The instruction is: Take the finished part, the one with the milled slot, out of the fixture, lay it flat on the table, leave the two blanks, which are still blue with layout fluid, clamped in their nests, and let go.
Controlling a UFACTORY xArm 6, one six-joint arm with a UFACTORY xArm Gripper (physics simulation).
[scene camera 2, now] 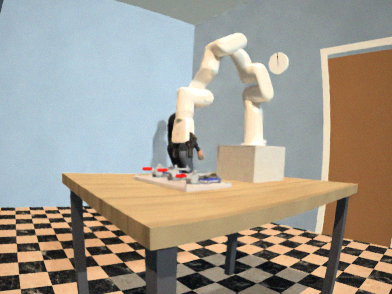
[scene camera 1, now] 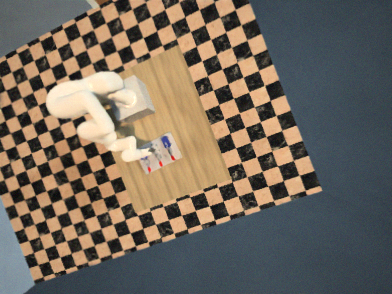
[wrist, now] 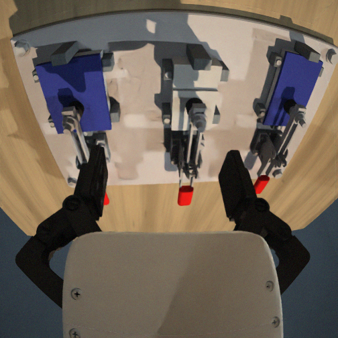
Labels:
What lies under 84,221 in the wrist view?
My gripper.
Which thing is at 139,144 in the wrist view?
A fixture plate.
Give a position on a fixture plate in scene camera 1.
At 166,158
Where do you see a finished part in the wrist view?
186,83

